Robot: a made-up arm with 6 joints. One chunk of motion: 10 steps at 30 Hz.
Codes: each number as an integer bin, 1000 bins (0 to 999) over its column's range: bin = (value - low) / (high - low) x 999, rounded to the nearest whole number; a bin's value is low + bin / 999 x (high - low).
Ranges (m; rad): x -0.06..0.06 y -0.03..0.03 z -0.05..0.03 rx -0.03..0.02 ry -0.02..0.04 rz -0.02..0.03
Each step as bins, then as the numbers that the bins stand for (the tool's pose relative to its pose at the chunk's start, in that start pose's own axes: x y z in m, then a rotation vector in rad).
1 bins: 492 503 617 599 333 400
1 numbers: -0.0009 0.0002 -0.0006 0.0000 0.0000 0.0000
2 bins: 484 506 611 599 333 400
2 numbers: -0.0019 0.0004 -0.0011 0.0000 0.0000 0.0000
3 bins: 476 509 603 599 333 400
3 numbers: -0.0028 0.0006 -0.0017 0.0000 0.0000 0.0000
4 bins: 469 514 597 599 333 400
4 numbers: -0.0037 0.0009 -0.0022 0.0000 0.0000 0.0000
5 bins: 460 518 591 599 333 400
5 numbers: -0.0047 0.0011 -0.0027 0.0000 0.0000 0.0000
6 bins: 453 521 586 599 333 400
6 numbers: -0.0056 0.0013 -0.0031 0.0000 0.0000 0.0000
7 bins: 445 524 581 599 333 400
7 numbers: -0.0065 0.0015 -0.0035 0.0000 0.0000 0.0000
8 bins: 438 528 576 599 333 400
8 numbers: -0.0074 0.0017 -0.0039 0.0000 0.0000 0.0000
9 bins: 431 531 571 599 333 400
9 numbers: -0.0082 0.0019 -0.0043 0.0000 0.0000 0.0000
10 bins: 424 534 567 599 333 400
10 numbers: -0.0091 0.0021 -0.0046 0.0000 0.0000 0.0000
